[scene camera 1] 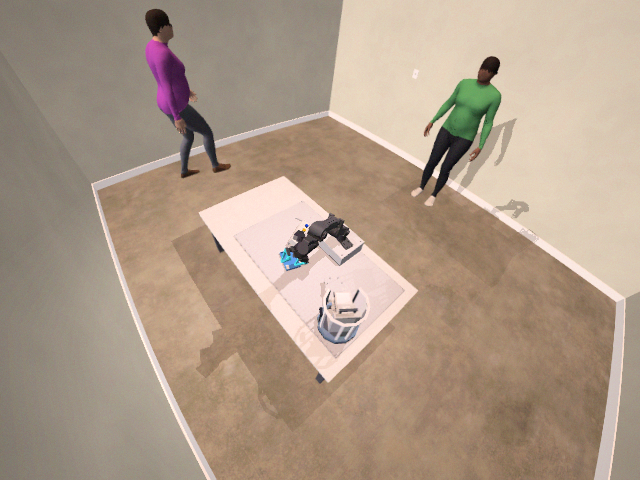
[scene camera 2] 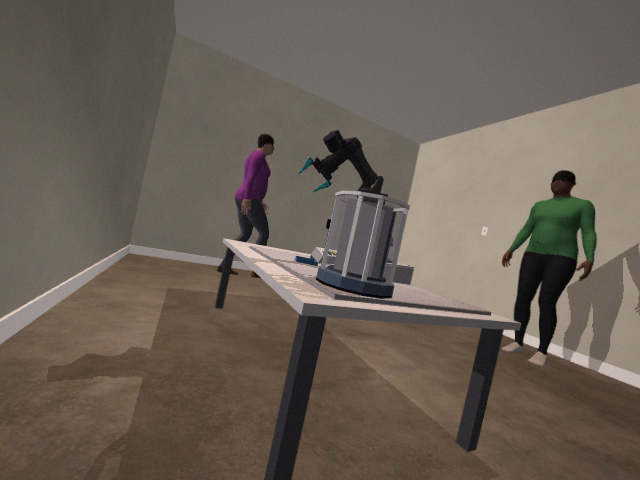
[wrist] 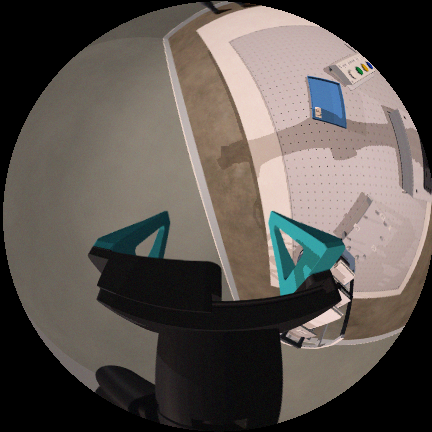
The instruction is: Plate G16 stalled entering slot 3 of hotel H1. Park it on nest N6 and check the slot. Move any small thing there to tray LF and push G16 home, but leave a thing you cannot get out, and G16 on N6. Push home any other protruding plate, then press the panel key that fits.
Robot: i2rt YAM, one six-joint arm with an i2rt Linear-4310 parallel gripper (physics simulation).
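Places are measured from the arm's base along level axes (x back, y down, z right), in centimetres.
Pixels of known places: gripper, between the fingertips: (scene camera 1: 287, 263) (scene camera 2: 305, 182) (wrist: 218, 216); arm's base, origin of its link: (scene camera 1: 341, 238).
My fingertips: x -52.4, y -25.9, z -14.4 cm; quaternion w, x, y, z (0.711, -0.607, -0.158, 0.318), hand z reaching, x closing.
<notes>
For each thing: its middle in the pictures, then the offset to it from my fingertips. "spot": a spot on its surface instead. Level surfaces: height alone.
- hotel, a spot on its surface: (scene camera 2: 356, 284) spot: dx +10.2, dy +32.4, dz -43.7 cm
- blue tray, middle of its body: (wrist: 327, 99) (scene camera 2: 306, 260) (scene camera 1: 290, 259) dx +14.0, dy +34.2, dz +21.9 cm
- key panel, middle of its body: (scene camera 2: 328, 256) (scene camera 1: 299, 233) dx +31.1, dy +30.9, dz +36.9 cm
- perforated mat, height of its surface: dy +35.1 cm
- grey bar, a spot on its surface: (wrist: 354, 214) spot: dx +20.7, dy +34.7, dz -11.3 cm
My gripper (scene camera 1: 292, 259) (scene camera 2: 306, 181) (wrist: 218, 216) has teal fingers spread wide, open and empty, high above the table. The hotel (scene camera 1: 338, 338) (scene camera 2: 356, 284) is a round white-barred cage on a blue base; pale plates show in it at the lower right of the wrist view, partly behind my right finger. G16, slot 3 and any small thing there cannot be made out. A blue tray (scene camera 2: 306, 260) (wrist: 327, 95) with a small white label lies on the mat. The key panel (scene camera 2: 316, 254) (wrist: 345, 75) has white, green, yellow and blue keys. Nest N6 cannot be identified.
The perforated mat (wrist: 310, 180) lies on the table (scene camera 1: 258, 198) (scene camera 2: 413, 317). A pale grey box (scene camera 1: 338, 253) stands beside the arm base. A grey bar (wrist: 354, 214) and small round pegs are near the hotel. Two people, in purple (scene camera 1: 168, 77) (scene camera 2: 253, 178) and green (scene camera 1: 467, 108) (scene camera 2: 560, 227), stand beyond the table.
</notes>
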